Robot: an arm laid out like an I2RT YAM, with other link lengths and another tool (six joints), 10 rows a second.
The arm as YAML. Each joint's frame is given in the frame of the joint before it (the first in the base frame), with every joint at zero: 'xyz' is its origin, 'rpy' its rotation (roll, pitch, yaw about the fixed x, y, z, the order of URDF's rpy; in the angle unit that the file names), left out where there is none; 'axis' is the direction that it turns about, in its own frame. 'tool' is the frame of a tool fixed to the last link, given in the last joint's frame.
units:
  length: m
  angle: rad
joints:
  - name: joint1
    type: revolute
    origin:
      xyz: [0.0, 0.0, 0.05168]
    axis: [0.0, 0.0, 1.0]
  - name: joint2
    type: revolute
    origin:
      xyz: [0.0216, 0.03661, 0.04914]
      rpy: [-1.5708, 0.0, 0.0]
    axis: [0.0, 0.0, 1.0]
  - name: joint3
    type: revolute
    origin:
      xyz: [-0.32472, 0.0, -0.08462]
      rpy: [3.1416, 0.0, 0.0]
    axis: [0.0, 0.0, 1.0]
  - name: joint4
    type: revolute
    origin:
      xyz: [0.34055, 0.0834, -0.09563]
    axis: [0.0, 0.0, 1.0]
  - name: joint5
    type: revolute
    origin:
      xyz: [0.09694, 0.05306, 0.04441]
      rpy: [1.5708, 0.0, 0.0]
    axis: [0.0, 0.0, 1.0]
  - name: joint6
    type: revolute
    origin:
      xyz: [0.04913, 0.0, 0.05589]
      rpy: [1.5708, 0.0, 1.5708]
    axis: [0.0, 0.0, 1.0]
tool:
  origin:
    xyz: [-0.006, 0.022, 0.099]
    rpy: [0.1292, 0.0, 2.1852]
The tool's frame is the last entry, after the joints.
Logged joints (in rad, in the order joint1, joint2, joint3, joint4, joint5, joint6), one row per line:
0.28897, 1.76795, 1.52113, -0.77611, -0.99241, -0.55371
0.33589, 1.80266, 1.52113, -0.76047, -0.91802, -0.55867
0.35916, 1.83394, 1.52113, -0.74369, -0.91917, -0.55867
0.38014, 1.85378, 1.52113, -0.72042, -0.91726, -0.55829
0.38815, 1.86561, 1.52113, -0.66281, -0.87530, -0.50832
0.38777, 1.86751, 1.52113, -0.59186, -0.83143, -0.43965
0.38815, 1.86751, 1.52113, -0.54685, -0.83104, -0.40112
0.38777, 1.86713, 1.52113, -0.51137, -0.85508, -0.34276
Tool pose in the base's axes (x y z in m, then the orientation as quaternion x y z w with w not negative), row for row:
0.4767, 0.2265, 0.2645, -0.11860, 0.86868, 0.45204, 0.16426
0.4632, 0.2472, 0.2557, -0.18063, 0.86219, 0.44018, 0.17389
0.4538, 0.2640, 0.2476, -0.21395, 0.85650, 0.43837, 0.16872
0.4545, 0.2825, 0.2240, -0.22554, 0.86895, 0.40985, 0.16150
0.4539, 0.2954, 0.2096, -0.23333, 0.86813, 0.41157, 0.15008
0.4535, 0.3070, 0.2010, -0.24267, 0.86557, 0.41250, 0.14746
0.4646, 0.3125, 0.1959, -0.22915, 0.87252, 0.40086, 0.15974
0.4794, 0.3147, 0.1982, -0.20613, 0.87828, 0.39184, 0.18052
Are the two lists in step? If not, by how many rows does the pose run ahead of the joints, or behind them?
The pose runs 2 rows behind the joints: the pose in row i belongs to the joints in row i - 2.
